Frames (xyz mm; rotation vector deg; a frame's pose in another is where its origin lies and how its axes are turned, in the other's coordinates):
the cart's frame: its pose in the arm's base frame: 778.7 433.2 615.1 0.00 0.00 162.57
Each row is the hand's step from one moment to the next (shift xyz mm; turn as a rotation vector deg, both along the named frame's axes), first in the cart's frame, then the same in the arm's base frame.
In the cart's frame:
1: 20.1 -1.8 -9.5 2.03 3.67 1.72
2: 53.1 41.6 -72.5 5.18 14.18 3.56
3: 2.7 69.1 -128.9 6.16 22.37 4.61
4: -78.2 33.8 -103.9 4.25 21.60 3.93
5: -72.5 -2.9 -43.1 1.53 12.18 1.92
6: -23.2 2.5 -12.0 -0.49 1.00 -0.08
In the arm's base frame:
1: -18.6 7.7 -9.5 -3.04 -2.89 1.72
2: -63.1 -23.8 -72.5 -9.19 -11.98 3.56
3: -23.3 -65.1 -128.9 -12.58 -19.50 4.61
4: 64.5 -55.7 -103.9 -10.52 -19.34 3.93
5: 70.0 -18.9 -43.1 -5.11 -11.16 1.92
6: 21.4 -9.3 -12.0 0.17 -1.10 -0.08

